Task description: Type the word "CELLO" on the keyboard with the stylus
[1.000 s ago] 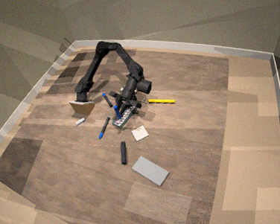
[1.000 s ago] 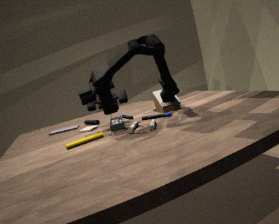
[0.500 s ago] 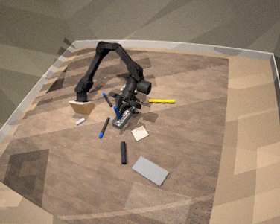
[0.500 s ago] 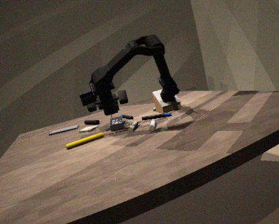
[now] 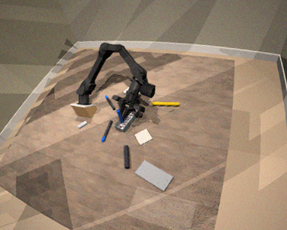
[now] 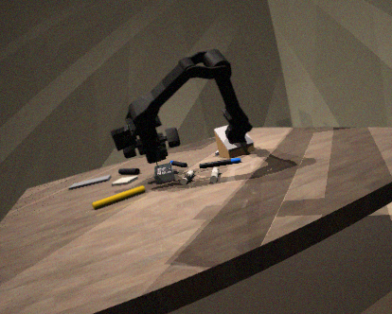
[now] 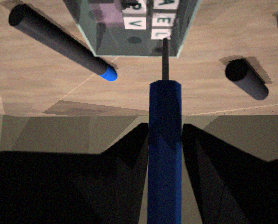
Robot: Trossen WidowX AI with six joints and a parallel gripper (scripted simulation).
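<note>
Now: the white card 130 mm ahead of my gripper tip, 80 mm below it and 20 mm to the right of it. Also, from my gripper tip: dark cylinder 160 mm to the right, 100 mm ahead, 70 mm below; yellow marker 220 mm to the left, 150 mm ahead, 70 mm below; stylus 10 mm below.
</note>
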